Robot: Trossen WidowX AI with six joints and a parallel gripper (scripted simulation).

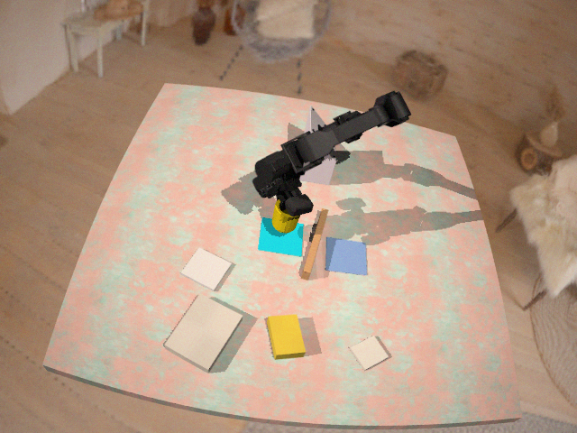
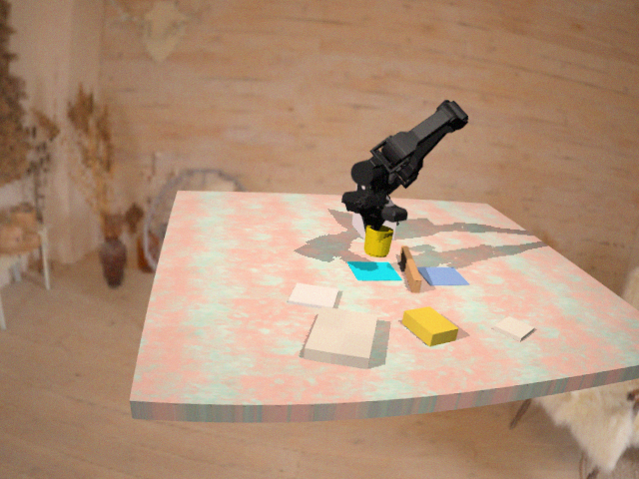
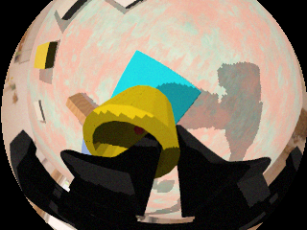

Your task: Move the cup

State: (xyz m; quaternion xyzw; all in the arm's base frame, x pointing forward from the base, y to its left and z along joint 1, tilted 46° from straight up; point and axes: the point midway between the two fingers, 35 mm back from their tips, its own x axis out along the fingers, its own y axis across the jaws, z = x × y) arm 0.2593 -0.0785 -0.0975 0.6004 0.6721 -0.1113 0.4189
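Now: the cyan pad 9 cm below my gripper tip, 3 cm ahead of it and 1 cm to the left of it. Round my gripper tip: red marble (3 cm to the left, 2 cm below, 2 cm ahead); then wooden bar (10 cm to the left, 8 cm below, 5 cm ahead); then yellow cup (2 cm ahead, 1 cm to the left).
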